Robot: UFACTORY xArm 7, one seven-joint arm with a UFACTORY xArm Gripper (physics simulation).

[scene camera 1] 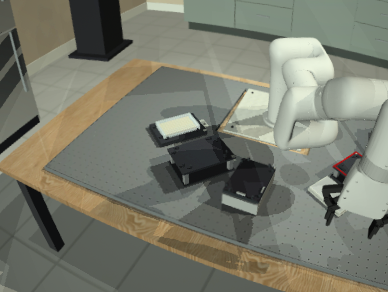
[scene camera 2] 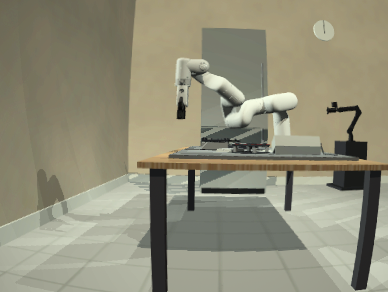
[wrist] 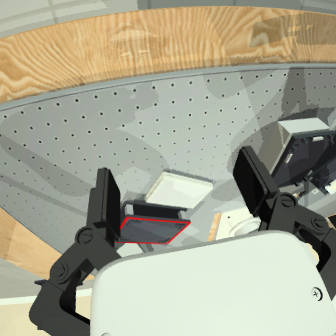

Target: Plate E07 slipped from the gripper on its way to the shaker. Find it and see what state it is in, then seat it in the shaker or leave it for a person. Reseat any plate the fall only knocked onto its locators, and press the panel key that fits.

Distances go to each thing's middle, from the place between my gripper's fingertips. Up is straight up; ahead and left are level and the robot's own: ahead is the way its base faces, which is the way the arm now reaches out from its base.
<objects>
Now: hand 240 mm past the white well plate E07 [wrist: 171, 189], 10 mm to the left of it and 140 mm above it. The rest, counted from my hand: dark station [scene camera 1: 246, 189] (190 mm behind, 250 mm to the right, 120 mm below).
</objects>
